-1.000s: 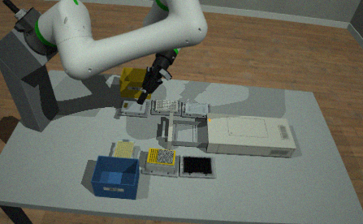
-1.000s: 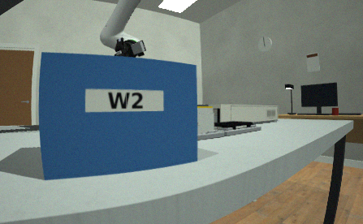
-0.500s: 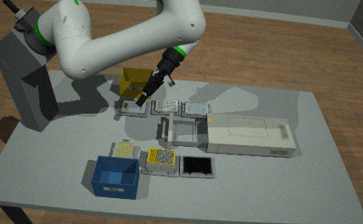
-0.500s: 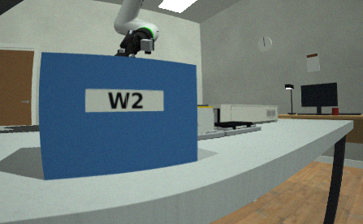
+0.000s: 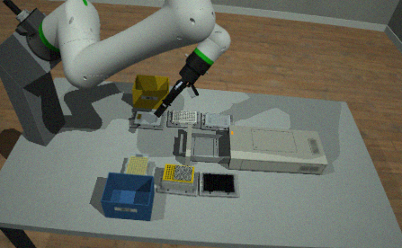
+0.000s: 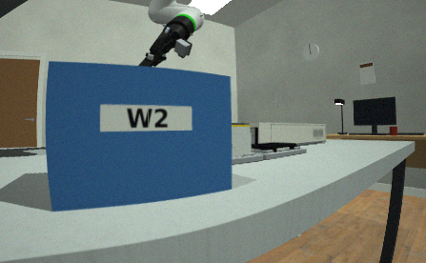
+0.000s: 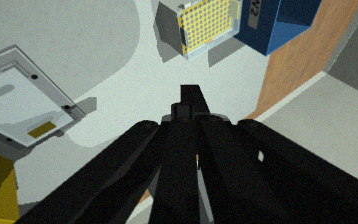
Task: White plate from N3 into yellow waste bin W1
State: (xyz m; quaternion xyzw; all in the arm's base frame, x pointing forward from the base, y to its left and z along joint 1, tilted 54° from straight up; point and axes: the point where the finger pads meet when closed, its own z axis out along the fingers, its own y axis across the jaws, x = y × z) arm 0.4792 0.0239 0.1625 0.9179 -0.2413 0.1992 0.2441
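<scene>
Now: hand 9 cm short of the white plate, 20 cm to the right of it and 22 cm above it. From my hand the other things lie so: drawer (23 cm ahead, 20 cm below); blue bin W2 (9 cm behind, 31 cm to the right, 20 cm below); yellow tip box (8 cm ahead, 20 cm to the right, 19 cm below).
</scene>
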